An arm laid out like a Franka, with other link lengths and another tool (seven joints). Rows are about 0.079 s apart.
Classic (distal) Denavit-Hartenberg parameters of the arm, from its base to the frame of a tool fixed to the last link. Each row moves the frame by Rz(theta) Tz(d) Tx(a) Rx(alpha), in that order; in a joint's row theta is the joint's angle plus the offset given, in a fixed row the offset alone. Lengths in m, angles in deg.
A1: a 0  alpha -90  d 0.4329  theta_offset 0
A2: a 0  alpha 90  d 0  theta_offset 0
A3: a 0.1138  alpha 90  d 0.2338  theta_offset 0
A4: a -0.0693  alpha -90  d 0  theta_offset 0
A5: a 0  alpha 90  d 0.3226  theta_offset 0
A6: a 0.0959  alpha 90  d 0  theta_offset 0
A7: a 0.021  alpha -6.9  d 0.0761  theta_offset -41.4
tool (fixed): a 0  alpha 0  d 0.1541  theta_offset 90
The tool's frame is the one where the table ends.
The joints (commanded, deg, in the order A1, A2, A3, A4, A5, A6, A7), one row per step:
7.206 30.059 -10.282 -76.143 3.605 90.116 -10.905
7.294 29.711 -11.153 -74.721 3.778 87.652 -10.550
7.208 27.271 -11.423 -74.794 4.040 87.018 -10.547
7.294 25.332 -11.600 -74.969 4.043 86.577 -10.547
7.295 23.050 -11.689 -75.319 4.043 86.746 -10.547
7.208 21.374 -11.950 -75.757 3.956 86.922 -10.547
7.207 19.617 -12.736 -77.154 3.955 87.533 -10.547
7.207 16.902 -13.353 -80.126 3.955 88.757 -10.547
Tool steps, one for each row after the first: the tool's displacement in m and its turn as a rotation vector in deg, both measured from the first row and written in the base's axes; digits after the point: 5 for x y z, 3 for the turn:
-0.00344 -0.00614 0.01138 -0.239 0.629 -0.996
-0.00212 -0.00798 0.03563 0.256 -1.115 -1.405
-0.00199 -0.00843 0.05409 0.480 -2.432 -1.501
-0.00017 -0.00916 0.07552 0.767 -4.518 -1.605
0.00010 -0.01306 0.09017 0.816 -5.928 -1.947
-0.00182 -0.02139 0.09967 0.791 -6.931 -2.778
-0.00685 -0.02846 0.10819 1.064 -7.913 -3.582

